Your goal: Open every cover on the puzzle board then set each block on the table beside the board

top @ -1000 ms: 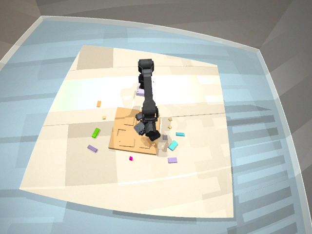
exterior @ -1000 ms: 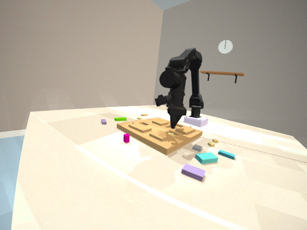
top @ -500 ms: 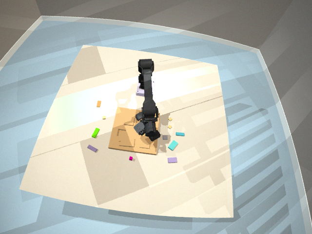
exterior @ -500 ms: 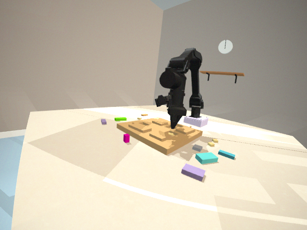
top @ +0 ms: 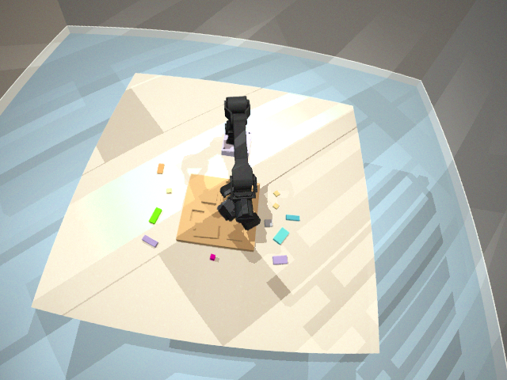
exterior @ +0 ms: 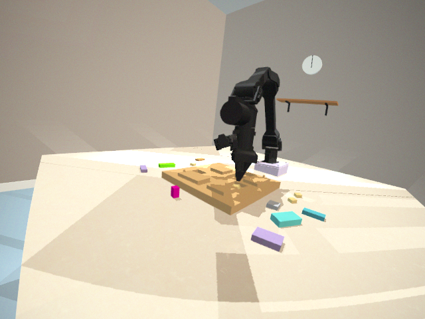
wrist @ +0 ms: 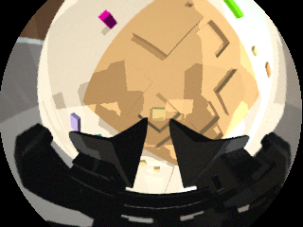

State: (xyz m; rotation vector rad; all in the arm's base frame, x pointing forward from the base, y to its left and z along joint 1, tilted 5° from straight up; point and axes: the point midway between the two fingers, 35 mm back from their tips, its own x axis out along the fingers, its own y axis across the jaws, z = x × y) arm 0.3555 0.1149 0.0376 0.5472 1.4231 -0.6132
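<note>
Now: the tan puzzle board 60 mm to the right of my gripper tip, 20 mm below it and 10 mm behind it. Round my gripper tip: cyan block: 180 mm to the left, 30 mm below, 20 mm ahead; then grey cube: 120 mm to the left, 30 mm below, 20 mm behind; then magenta block: 180 mm ahead, 50 mm to the right, 30 mm below.
</note>
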